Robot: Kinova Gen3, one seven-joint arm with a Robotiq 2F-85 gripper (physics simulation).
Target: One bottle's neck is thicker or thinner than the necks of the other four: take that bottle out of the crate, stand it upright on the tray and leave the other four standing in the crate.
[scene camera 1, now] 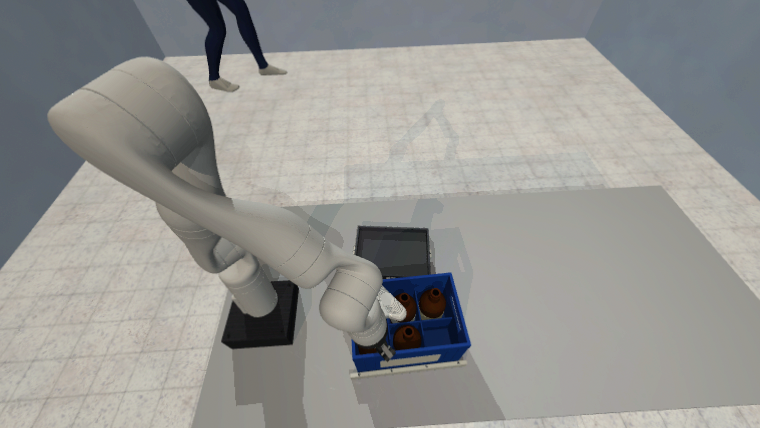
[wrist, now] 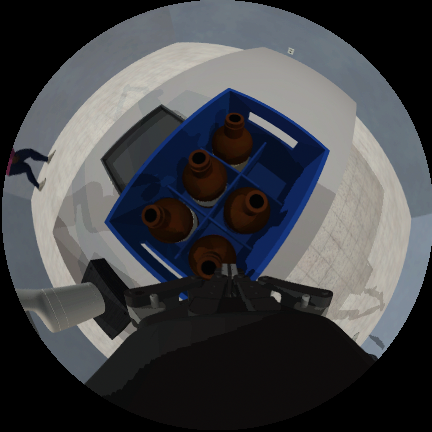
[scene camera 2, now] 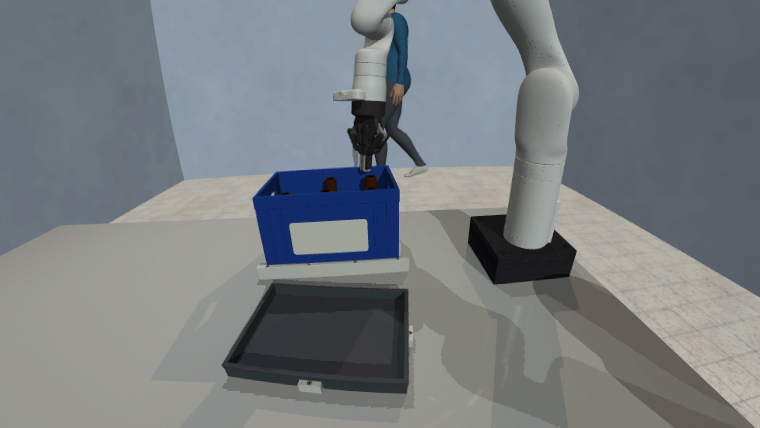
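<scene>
Five brown bottles stand in the blue crate. In the wrist view they are the top bottle, the upper-middle bottle, the left bottle, the right bottle and the nearest bottle. One compartment beside the top and right bottles is empty. I cannot tell surely which neck differs. The dark tray is empty. My gripper is shut and empty, above the crate, near the nearest bottle's neck, which it partly hides in the wrist view.
Crate walls and blue dividers stand around the bottles. A pale strip runs along the crate's foot. The black robot base stands beside the crate and tray. A person is in the background.
</scene>
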